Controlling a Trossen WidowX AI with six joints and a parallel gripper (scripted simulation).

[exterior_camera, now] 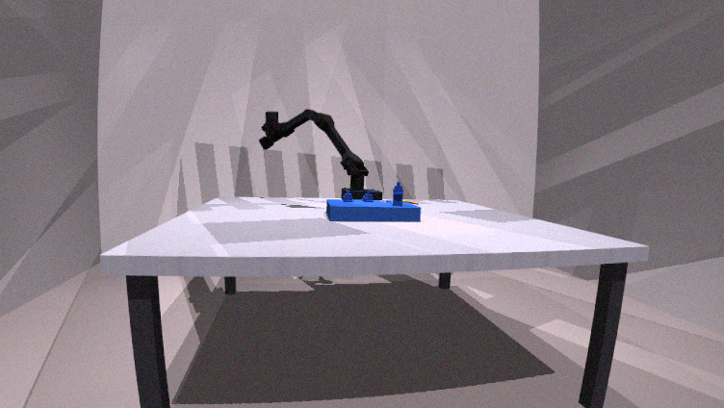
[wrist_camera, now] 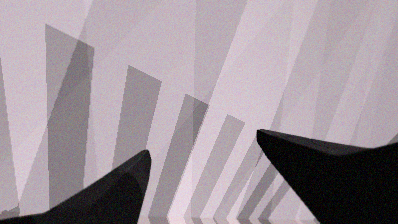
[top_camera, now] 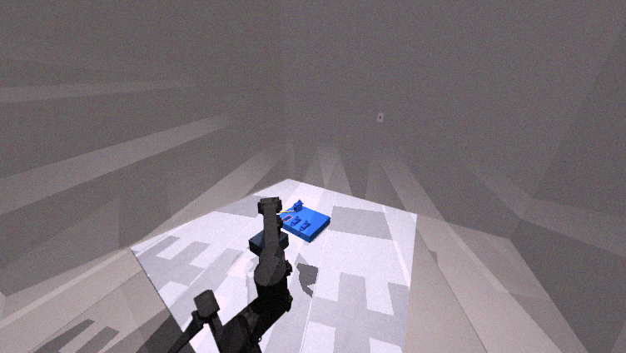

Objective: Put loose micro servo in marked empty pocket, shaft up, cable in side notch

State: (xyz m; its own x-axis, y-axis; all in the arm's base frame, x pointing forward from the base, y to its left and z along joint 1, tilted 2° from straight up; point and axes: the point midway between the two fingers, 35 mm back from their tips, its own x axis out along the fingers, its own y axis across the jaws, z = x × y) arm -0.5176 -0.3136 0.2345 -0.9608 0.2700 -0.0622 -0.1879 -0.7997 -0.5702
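My gripper tip is 850 mm short of the blue deck, 280 mm to the right of it and 290 mm above it.
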